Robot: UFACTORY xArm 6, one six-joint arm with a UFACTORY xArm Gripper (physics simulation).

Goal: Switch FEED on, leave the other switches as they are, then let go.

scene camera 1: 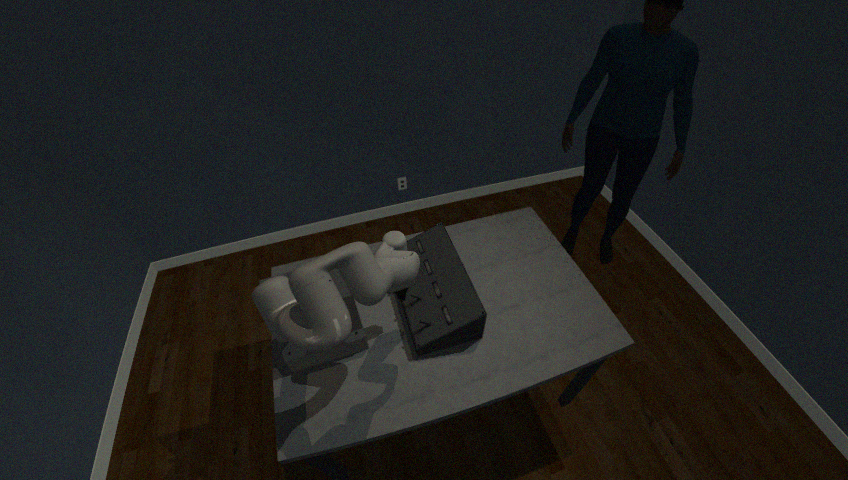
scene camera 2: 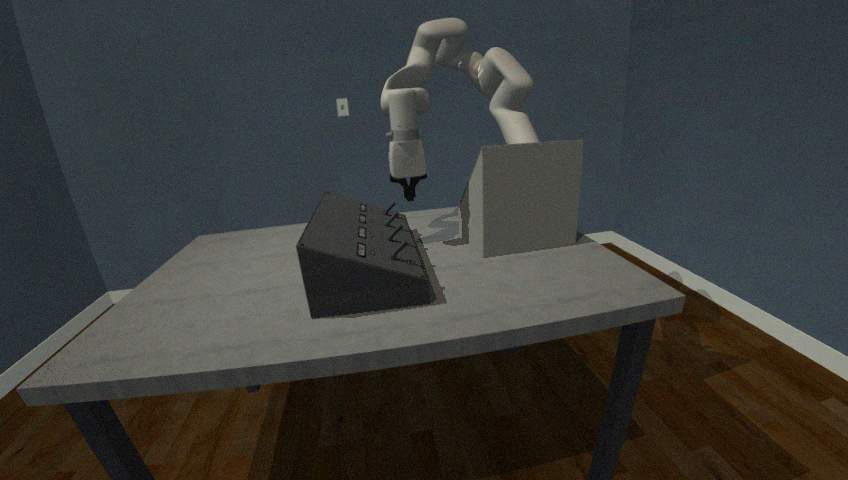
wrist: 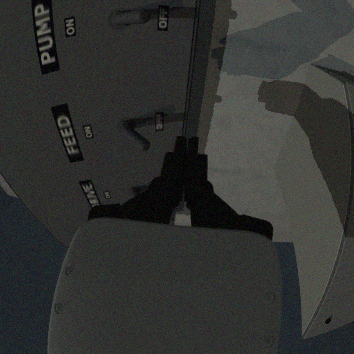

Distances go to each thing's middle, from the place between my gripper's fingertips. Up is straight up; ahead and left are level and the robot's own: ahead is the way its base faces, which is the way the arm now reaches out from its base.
My hand is 15 cm short of the dark sloped switch panel [scene camera 2: 344, 252], 7 cm to the right of it and 7 cm above it.
